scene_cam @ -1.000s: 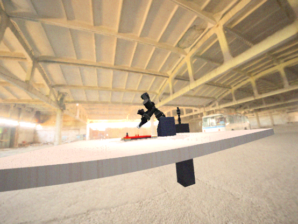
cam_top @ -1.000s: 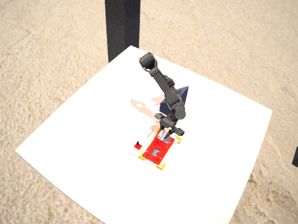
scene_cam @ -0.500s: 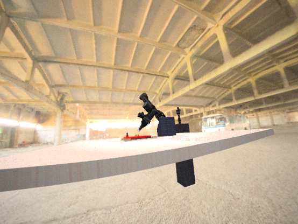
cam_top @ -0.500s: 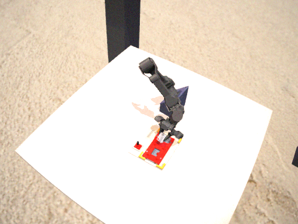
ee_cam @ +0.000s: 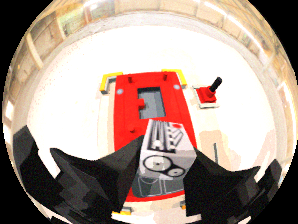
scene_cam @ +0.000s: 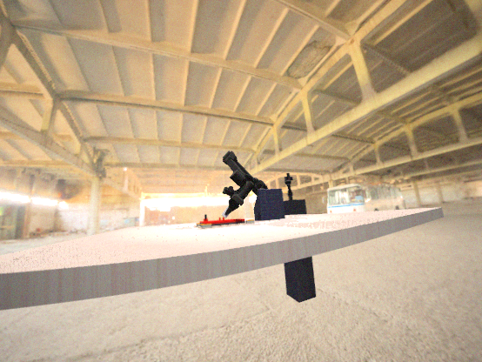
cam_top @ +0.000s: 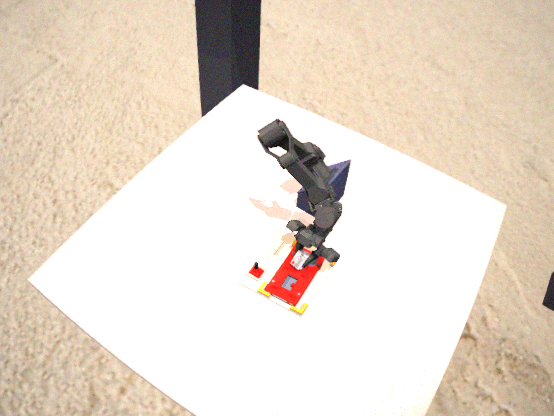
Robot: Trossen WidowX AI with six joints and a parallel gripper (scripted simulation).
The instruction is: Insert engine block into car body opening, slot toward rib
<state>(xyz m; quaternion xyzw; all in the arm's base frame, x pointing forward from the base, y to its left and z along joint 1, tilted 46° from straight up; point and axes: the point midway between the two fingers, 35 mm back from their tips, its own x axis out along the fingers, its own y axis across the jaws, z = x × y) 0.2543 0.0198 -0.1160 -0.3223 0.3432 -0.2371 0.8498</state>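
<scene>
Now: gripper tip 10 mm to the right of the grey engine block, 10 mm below it and 10 mm past it.
</scene>
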